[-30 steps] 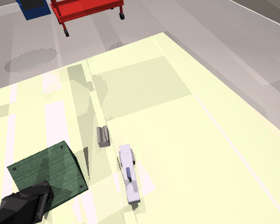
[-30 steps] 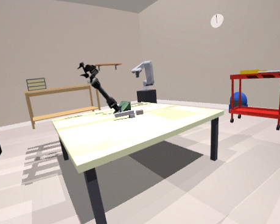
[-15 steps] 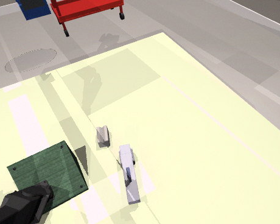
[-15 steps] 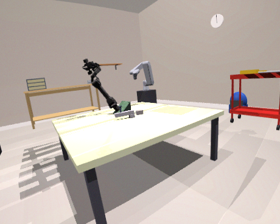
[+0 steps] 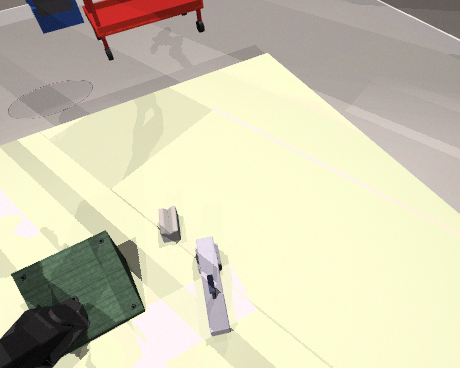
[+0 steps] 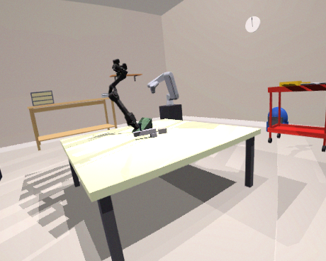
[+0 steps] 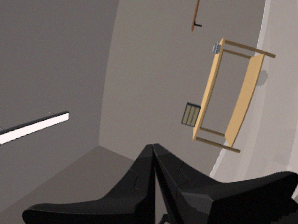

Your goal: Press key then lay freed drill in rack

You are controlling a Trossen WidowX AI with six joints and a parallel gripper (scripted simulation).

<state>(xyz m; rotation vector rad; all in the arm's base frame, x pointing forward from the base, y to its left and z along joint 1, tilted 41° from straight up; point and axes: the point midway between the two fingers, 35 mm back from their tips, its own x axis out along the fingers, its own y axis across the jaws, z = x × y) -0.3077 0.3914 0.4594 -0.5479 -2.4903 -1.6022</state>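
Right now the dark key is 60 cm ahead of my gripper tip, 10 cm to the right of it and 58 cm below it. Also, from my gripper tip: long grey block (61 cm ahead, 6 cm to the right, 63 cm below); then drill (61 cm ahead, 4 cm to the right, 62 cm below).
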